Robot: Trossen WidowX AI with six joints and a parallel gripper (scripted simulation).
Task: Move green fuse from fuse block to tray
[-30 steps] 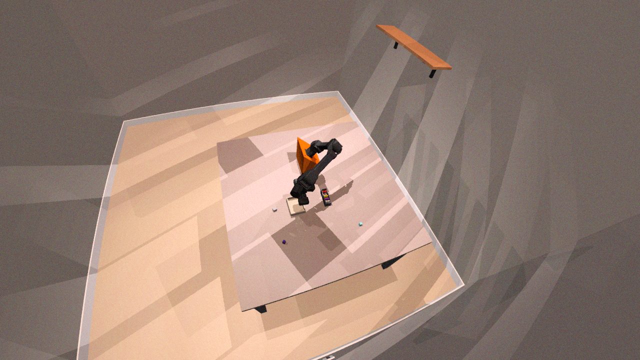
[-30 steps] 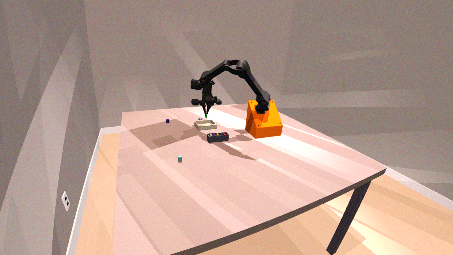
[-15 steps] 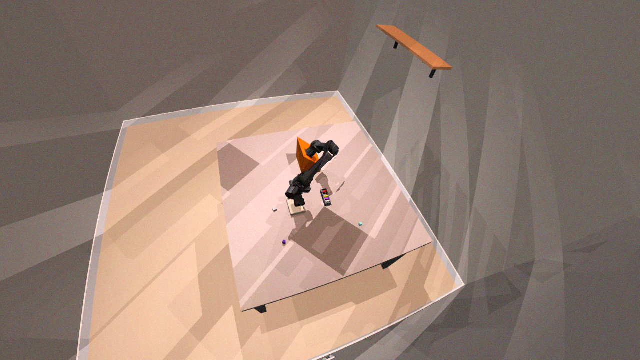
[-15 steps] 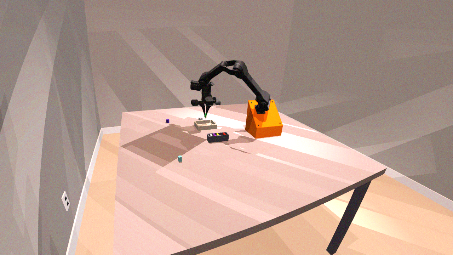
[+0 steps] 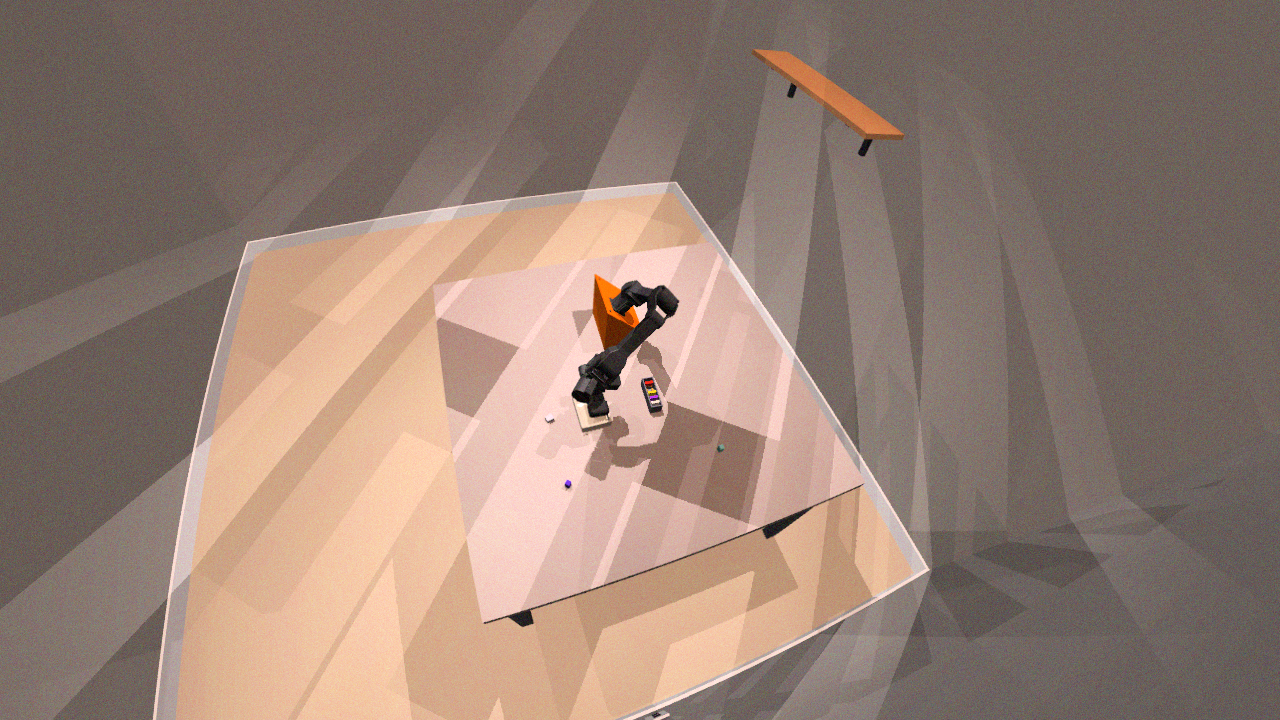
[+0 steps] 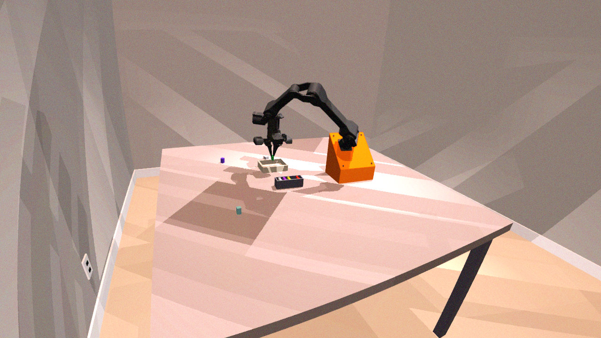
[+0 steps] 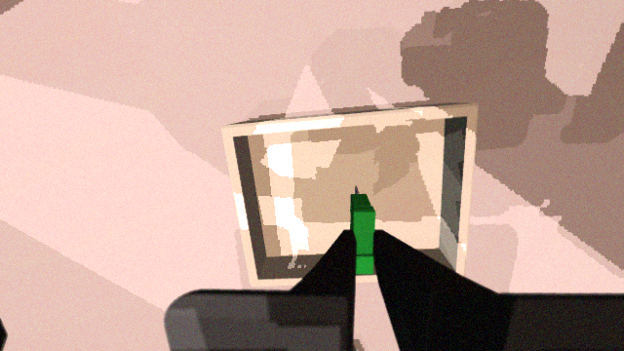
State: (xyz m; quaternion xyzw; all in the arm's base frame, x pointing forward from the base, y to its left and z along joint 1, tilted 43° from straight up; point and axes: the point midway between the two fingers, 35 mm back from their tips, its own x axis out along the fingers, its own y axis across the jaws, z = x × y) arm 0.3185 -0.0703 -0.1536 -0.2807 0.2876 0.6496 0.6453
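Right now my gripper tip is 10 mm above the green fuse. From my gripper tip the other things lie so: white fuse (20 mm ahead, 220 mm to the left, 40 mm below); beige tray (60 mm below); purple fuse (220 mm to the left, 40 mm below).
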